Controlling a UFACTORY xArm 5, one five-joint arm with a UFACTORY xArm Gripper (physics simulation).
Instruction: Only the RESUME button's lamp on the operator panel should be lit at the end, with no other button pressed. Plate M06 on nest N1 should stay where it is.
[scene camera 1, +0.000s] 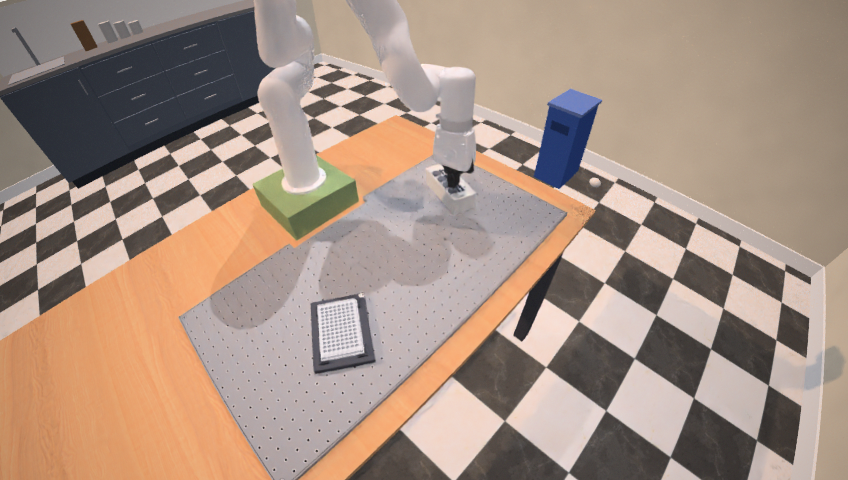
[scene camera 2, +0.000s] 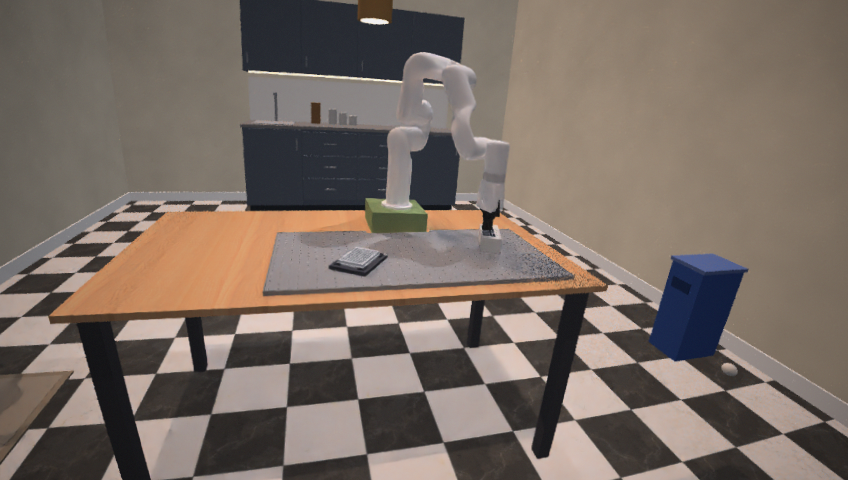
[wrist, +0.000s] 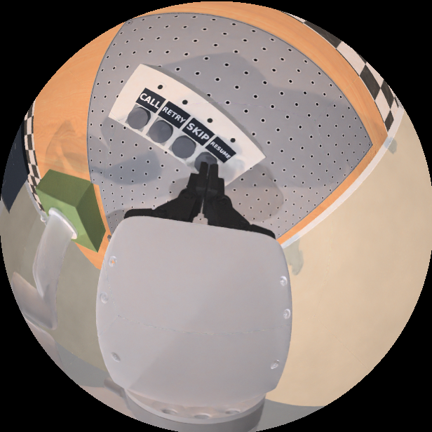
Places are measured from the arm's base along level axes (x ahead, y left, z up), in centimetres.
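Where they show: gripper, fingertip midpoint: (scene camera 1: 453, 185) (scene camera 2: 486, 229); arm's base at its link origin: (scene camera 1: 304, 181) (scene camera 2: 396, 205).
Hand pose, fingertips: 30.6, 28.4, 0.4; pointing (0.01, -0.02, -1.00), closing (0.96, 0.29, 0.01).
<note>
Each offset is from my fingertips to the top centre of the thing, as dx, dy, dz. Level surfaces: height alone.
The white operator panel @[-4.2, +2.9, -1.7] (scene camera 1: 461, 205) (scene camera 2: 490, 240) (wrist: 131, 86) stands on the pegboard's far right part. In the wrist view its CALL button (wrist: 139, 118), RETRY button (wrist: 161, 131), SKIP button (wrist: 183, 146) and RESUME button (wrist: 202, 159) form a row. The four small lamps beyond the labels look dark, including the RESUME lamp (wrist: 232, 140). My gripper (scene camera 1: 455, 190) (scene camera 2: 488, 231) (wrist: 206, 174) is shut and empty. Its tips are at the RESUME button and partly hide it; contact cannot be told. White plate M06 @[+12.7, -44.5, -4.6] (scene camera 1: 340, 328) (scene camera 2: 361, 256) sits in the black nest N1 @[+12.7, -44.5, -5.5] (scene camera 1: 368, 336) (scene camera 2: 348, 270).
The grey pegboard @[dz -7.3] (scene camera 1: 255, 380) (scene camera 2: 297, 279) (wrist: 300, 75) lies on the wooden table @[dz -8.5] (scene camera 1: 119, 344) (scene camera 2: 178, 261). The green arm base (scene camera 1: 321, 205) (scene camera 2: 397, 221) (wrist: 72, 200) stands behind the board. A blue bin (scene camera 1: 565, 139) (scene camera 2: 693, 312) stands on the floor to the right.
</note>
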